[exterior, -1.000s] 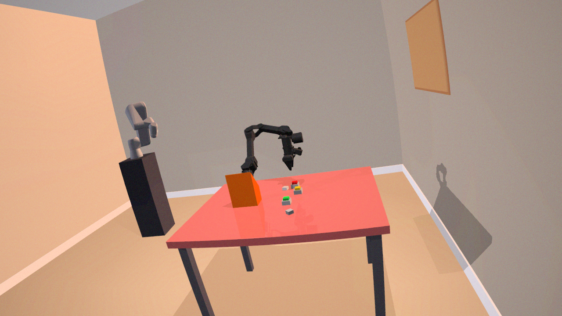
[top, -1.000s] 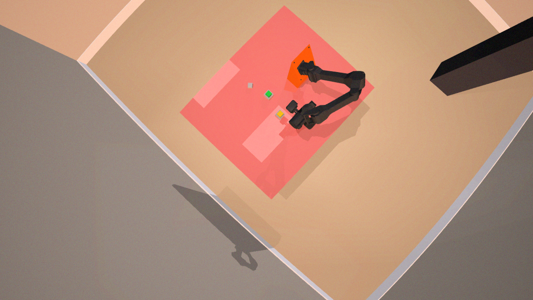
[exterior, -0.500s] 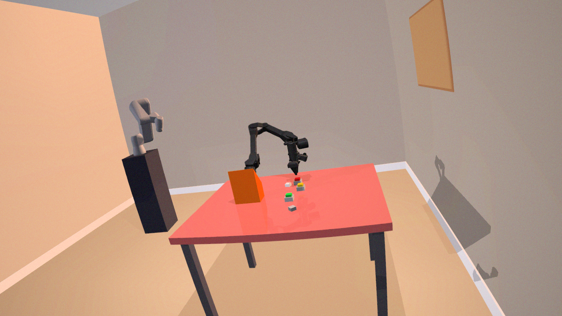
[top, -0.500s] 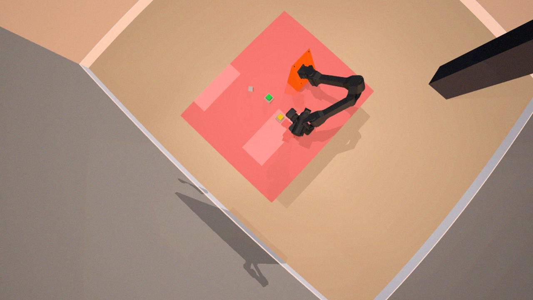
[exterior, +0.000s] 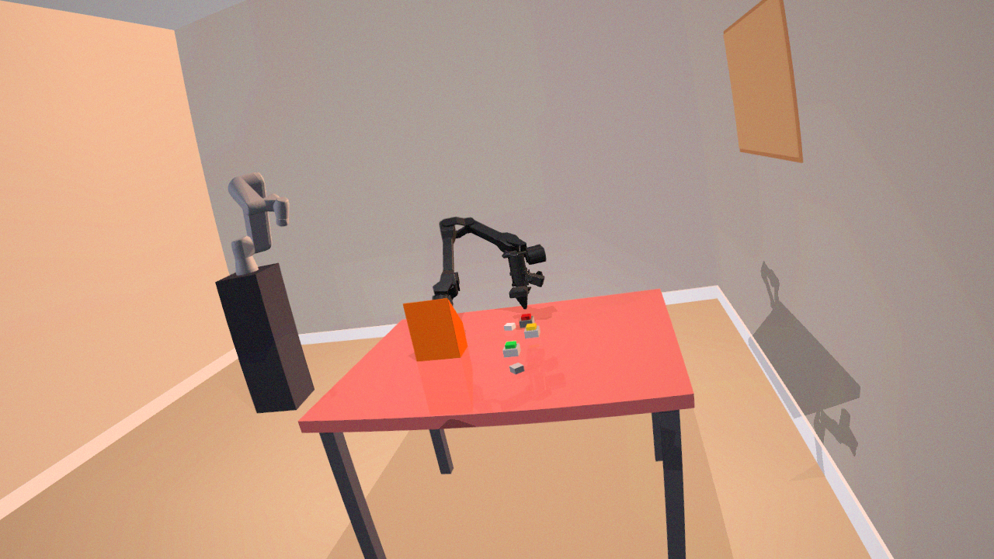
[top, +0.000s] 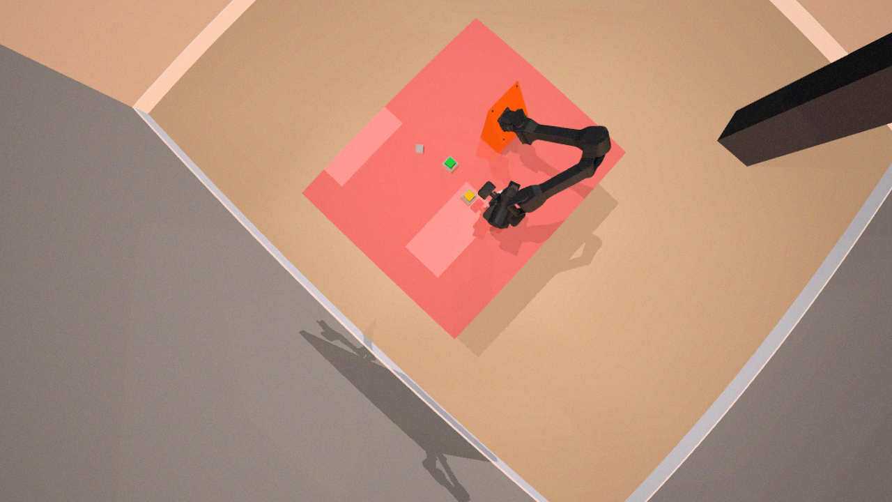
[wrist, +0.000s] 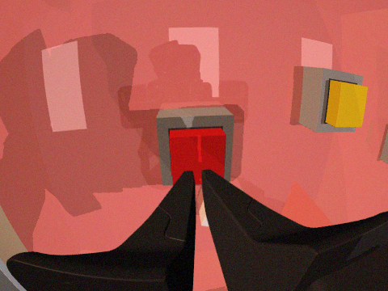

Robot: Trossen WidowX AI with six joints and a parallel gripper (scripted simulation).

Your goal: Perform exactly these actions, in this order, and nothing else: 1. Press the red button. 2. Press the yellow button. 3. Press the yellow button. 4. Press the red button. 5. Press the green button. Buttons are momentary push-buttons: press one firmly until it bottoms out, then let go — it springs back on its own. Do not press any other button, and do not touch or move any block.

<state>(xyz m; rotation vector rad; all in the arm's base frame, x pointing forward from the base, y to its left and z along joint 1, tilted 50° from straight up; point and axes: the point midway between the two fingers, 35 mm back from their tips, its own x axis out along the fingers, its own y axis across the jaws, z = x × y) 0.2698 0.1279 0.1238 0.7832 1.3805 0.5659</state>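
The red button is 30 mm below my gripper tip. Also, from my gripper tip: white block (70 mm behind, 50 mm below, 20 mm to the right); then green button (260 mm to the right, 40 mm behind, 30 mm below); then yellow button (120 mm to the right, 30 mm below, 20 mm ahead).
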